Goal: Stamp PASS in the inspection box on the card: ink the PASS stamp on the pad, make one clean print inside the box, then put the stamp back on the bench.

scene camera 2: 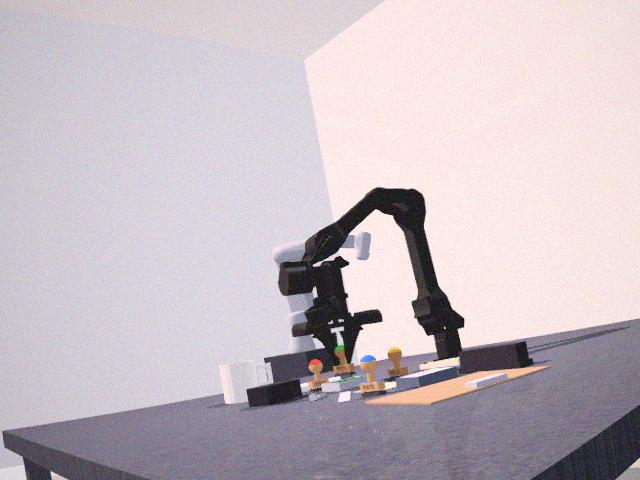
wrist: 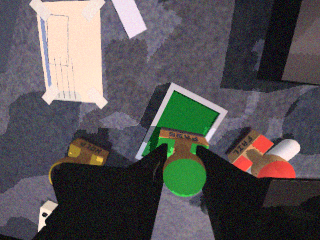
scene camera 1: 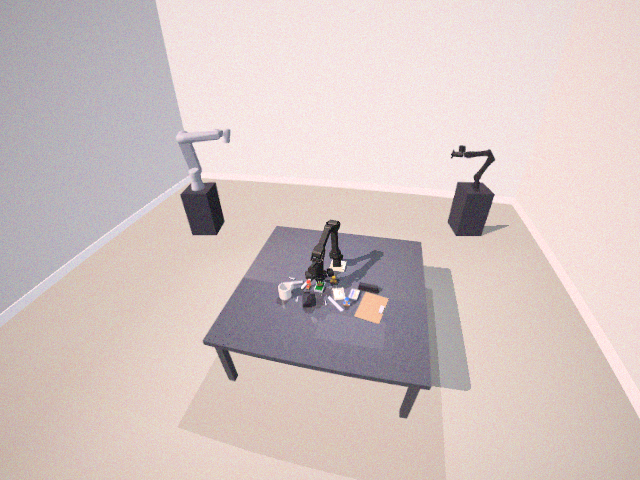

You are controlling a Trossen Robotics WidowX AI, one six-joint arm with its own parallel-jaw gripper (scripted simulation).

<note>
The pictures show: my gripper, a green-knobbed PASS stamp, a red-knobbed stamp, a white mug, a brown board and a yellow-knobbed stamp.
My gripper is seen too in the wrist view.
</note>
